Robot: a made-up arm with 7 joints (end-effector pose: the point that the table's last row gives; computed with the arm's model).
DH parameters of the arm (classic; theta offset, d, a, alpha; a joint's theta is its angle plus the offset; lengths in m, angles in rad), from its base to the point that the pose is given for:
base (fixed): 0 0 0 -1.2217
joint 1: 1.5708 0 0 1.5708
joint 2: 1.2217 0 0 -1.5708
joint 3: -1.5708 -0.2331 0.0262 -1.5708
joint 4: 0 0 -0.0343 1.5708
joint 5: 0 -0.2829 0 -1.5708
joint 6: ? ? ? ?
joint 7: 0 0 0 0
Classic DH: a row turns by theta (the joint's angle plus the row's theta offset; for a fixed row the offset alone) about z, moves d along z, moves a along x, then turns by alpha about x.
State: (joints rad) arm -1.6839 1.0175 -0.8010 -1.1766 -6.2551 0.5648 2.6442
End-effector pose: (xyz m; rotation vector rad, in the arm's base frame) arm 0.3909 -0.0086 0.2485 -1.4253 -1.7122 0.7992
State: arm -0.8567 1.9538 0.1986 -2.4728 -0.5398 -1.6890 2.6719
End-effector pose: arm 0.1118 -0.0392 0.1980 0.0167 -0.1338 -1.6877
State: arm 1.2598 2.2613 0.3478 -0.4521 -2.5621 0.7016 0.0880
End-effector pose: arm 0.2308 0.4470 0.1167 -0.5803 -1.2691 1.3541
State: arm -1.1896 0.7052 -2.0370 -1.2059 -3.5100 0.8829 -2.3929
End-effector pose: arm 0.3524 -0.0046 -0.2954 -0.8163 -0.4520 -2.2150
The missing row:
joint 6: 0 0 0 1.5708
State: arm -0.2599 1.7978 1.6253 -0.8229 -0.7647 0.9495 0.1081
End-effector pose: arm -0.0505 0.3946 0.2984 1.6456 -0.9240 1.5631
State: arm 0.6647 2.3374 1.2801 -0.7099 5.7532 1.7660 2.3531
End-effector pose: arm 0.2589 0.2527 0.3523 -0.8456 1.9793 -1.2825
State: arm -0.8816 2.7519 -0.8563 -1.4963 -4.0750 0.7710 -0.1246
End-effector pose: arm 0.0829 0.2775 0.3046 0.5662 -1.1019 0.3634
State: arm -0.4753 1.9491 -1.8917 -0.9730 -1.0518 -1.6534 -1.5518
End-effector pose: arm 0.0314 0.4790 -0.0671 1.2366 0.7522 2.4238
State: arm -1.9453 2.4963 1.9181 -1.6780 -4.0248 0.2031 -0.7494
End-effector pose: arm -0.3097 0.1174 -0.2079 -0.3937 0.8054 0.5633
